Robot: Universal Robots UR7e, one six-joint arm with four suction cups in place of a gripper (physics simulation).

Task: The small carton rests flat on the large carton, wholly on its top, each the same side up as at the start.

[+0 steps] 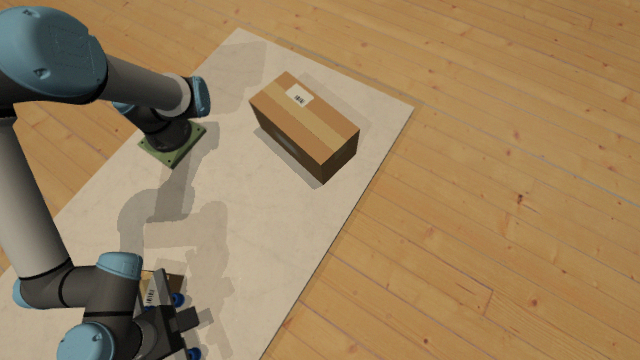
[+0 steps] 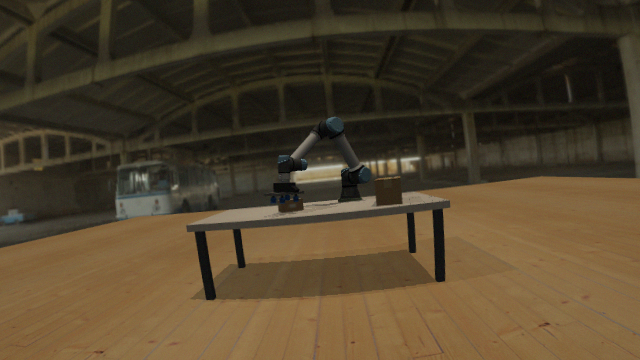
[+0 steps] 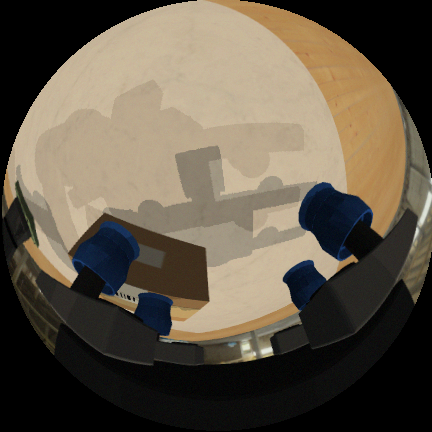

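Seen in the pictures: hand at its tool point: (image 2: 285,202) (image 3: 223,267); arm's base at its link origin: (image 1: 171,133) (image 2: 350,197).
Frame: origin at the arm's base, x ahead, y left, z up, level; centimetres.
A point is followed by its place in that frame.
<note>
The small carton (image 1: 175,283) {x 43.6, y -26.3, z 1.9 cm} (image 2: 291,206) {x 47.2, y -31.1, z 1.7 cm} (image 3: 173,266) {x 48.7, y -33.2, z 2.7 cm} sits on the table (image 1: 268,223) {x 48.5, y 3.2, z -1.7 cm} (image 2: 322,213) {x 65.9, y -6.1, z -1.6 cm} (image 3: 201,80) {x 59.8, y -19.2, z -1.6 cm} near its front left end, label side up. My suction gripper (image 1: 172,326) {x 54.4, y -32.4, z 5.4 cm} (image 2: 286,196) (image 3: 217,261) {x 54.4, y -32.4, z 5.4 cm} is right over it. Its left pair of blue cups is down at the carton's top, and the right pair hangs over bare table. The carton's underside is hidden, so I cannot see any gap to the table. The large carton (image 1: 304,118) {x 38.3, y 30.9, z 13.7 cm} (image 2: 388,190) {x 52.0, y 31.4, z 7.0 cm} stands at the far end, tape stripe and label up, with nothing on it.
The arm's green base plate (image 1: 172,143) {x 6.8, y -1.5, z 3.5 cm} is bolted to the table, left of the large carton. The table's long edge (image 1: 340,232) {x 65.7, y 16.6, z -3.5 cm} runs close to the right of both cartons, with wooden floor (image 1: 492,201) beyond it.
</note>
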